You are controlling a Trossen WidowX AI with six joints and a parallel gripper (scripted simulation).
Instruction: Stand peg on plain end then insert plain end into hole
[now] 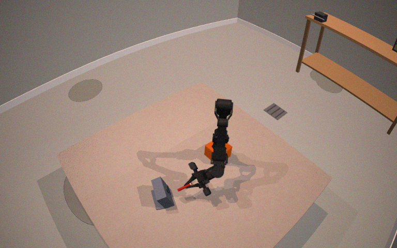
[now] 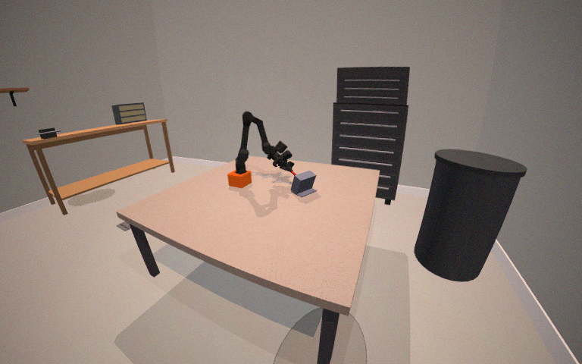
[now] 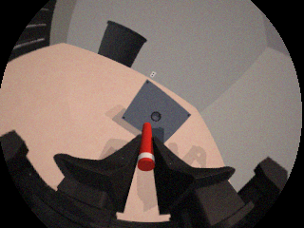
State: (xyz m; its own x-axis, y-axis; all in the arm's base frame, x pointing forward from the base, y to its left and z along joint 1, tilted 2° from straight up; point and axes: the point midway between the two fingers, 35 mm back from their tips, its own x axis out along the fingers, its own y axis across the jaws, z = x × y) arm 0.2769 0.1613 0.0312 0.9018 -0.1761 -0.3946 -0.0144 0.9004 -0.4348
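Right now the sloped panel is 110 mm ahead of my gripper tip, 40 mm to the right of it and 40 mm below it. From my gripper tip the other things lie so: peg (20 mm behind, 10 mm above).
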